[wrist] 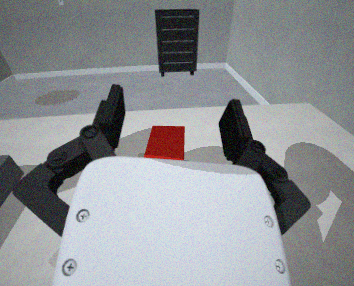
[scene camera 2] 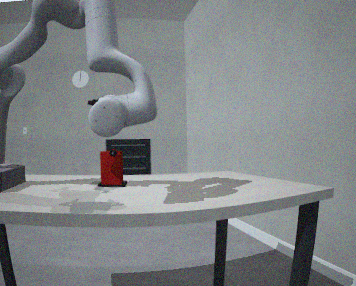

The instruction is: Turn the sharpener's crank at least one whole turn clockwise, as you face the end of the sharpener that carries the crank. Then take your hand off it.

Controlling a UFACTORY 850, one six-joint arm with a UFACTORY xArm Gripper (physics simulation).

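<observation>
The red sharpener (scene camera 2: 111, 170) (wrist: 167, 142) stands upright on its dark base on the table (scene camera 2: 280, 194) (wrist: 285, 120). A small dark round part, seemingly the crank (scene camera 2: 113, 153), shows near the top of its near face in the scene view. The crank does not show in the wrist view, where the white gripper housing covers the lower part. My gripper (wrist: 175, 105) is wide open and empty, with the sharpener's red top seen between and beyond its fingers. In the scene view the wrist hangs above the sharpener, clearly apart from it, and mostly hides the gripper.
A dark box (scene camera 2: 12, 177) (wrist: 8, 175) stands at the table's left side. A black drawer cabinet (scene camera 2: 139, 158) (wrist: 177, 42) stands beyond the table. A round clock (scene camera 2: 80, 79) hangs on the back wall. Shadows lie across the table top.
</observation>
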